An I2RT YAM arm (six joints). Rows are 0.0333 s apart.
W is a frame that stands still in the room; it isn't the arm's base.
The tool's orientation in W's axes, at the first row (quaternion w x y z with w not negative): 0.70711 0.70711 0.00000 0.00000
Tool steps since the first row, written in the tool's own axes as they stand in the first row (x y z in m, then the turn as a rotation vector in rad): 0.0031 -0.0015 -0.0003 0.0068 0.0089 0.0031; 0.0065 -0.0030 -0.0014 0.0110 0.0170 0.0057; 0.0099 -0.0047 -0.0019 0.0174 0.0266 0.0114; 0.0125 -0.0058 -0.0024 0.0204 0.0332 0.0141; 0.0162 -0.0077 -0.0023 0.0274 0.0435 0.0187; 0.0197 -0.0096 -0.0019 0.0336 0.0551 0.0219; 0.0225 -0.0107 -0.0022 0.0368 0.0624 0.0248; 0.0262 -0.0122 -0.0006 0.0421 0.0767 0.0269; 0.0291 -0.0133 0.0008 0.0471 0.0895 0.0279; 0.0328 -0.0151 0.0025 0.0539 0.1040 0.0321; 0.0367 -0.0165 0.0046 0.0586 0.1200 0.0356; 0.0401 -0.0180 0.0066 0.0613 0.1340 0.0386
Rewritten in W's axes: 0.0031 0.0003 -0.0015 0.0068 -0.0031 0.0089; 0.0065 0.0014 -0.0030 0.0110 -0.0057 0.0170; 0.0099 0.0019 -0.0047 0.0174 -0.0114 0.0266; 0.0125 0.0024 -0.0058 0.0204 -0.0141 0.0332; 0.0162 0.0023 -0.0077 0.0274 -0.0187 0.0435; 0.0197 0.0019 -0.0096 0.0336 -0.0219 0.0551; 0.0225 0.0022 -0.0107 0.0368 -0.0248 0.0624; 0.0262 0.0006 -0.0122 0.0421 -0.0269 0.0767; 0.0291 -0.0008 -0.0133 0.0471 -0.0279 0.0895; 0.0328 -0.0025 -0.0151 0.0539 -0.0321 0.1040; 0.0367 -0.0046 -0.0165 0.0586 -0.0356 0.1200; 0.0401 -0.0066 -0.0180 0.0613 -0.0386 0.1340
